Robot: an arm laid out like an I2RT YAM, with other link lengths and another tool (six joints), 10 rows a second.
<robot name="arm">
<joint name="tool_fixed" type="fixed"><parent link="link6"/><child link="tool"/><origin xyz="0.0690 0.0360 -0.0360" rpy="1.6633 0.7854 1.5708"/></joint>
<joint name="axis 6" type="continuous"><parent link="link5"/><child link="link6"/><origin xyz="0.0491 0.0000 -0.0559" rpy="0.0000 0.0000 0.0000"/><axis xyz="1 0 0"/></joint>
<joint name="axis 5" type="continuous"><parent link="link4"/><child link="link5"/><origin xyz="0.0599 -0.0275 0.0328" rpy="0.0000 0.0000 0.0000"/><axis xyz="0 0 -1"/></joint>
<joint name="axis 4" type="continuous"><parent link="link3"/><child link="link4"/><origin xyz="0.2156 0.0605 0.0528" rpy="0.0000 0.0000 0.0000"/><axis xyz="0 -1 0"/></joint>
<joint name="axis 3" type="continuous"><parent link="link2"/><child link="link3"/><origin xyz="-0.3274 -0.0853 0.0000" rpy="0.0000 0.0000 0.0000"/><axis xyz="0 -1 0"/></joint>
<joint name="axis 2" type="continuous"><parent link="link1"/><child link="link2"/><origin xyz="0.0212 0.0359 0.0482" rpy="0.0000 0.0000 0.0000"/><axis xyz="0 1 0"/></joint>
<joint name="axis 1" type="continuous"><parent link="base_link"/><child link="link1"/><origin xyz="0.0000 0.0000 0.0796" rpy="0.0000 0.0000 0.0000"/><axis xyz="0 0 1"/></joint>
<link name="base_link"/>
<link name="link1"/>
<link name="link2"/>
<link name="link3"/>
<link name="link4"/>
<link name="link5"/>
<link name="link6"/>
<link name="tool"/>
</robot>
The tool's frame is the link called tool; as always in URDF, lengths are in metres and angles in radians. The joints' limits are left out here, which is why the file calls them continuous.
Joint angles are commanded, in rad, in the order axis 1, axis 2, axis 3, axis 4, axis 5, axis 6. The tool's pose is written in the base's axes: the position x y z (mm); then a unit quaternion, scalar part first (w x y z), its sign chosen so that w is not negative. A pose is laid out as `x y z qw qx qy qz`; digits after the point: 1 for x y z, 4 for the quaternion.
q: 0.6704 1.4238 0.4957 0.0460 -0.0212 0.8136
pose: 165.4 178.4 160.4 0.1141 0.4240 0.8566 0.2709
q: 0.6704 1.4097 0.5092 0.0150 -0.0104 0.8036
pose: 165.2 176.6 163.4 0.1196 0.4220 0.8583 0.2665
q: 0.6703 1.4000 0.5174 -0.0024 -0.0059 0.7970
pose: 164.9 175.7 165.7 0.1228 0.4200 0.8592 0.2653
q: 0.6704 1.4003 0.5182 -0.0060 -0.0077 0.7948
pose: 164.4 175.6 165.5 0.1217 0.4189 0.8602 0.2642
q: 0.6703 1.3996 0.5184 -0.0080 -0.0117 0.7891
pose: 163.7 175.5 165.5 0.1208 0.4160 0.8618 0.2640
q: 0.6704 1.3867 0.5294 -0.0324 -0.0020 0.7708
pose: 163.2 173.7 168.0 0.1279 0.4100 0.8647 0.2604
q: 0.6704 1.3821 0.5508 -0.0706 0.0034 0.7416
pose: 162.7 172.5 170.2 0.1324 0.3994 0.8716 0.2516
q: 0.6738 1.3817 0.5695 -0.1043 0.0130 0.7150
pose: 162.2 171.6 171.2 0.1370 0.3890 0.8785 0.2413
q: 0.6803 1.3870 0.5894 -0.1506 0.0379 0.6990
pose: 161.8 169.3 170.1 0.1420 0.3847 0.8848 0.2213
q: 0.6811 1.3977 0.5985 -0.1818 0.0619 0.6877
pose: 162.0 165.9 166.6 0.1461 0.3844 0.8891 0.2009
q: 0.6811 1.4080 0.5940 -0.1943 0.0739 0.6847
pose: 160.7 162.9 161.9 0.1454 0.3856 0.8919 0.1861
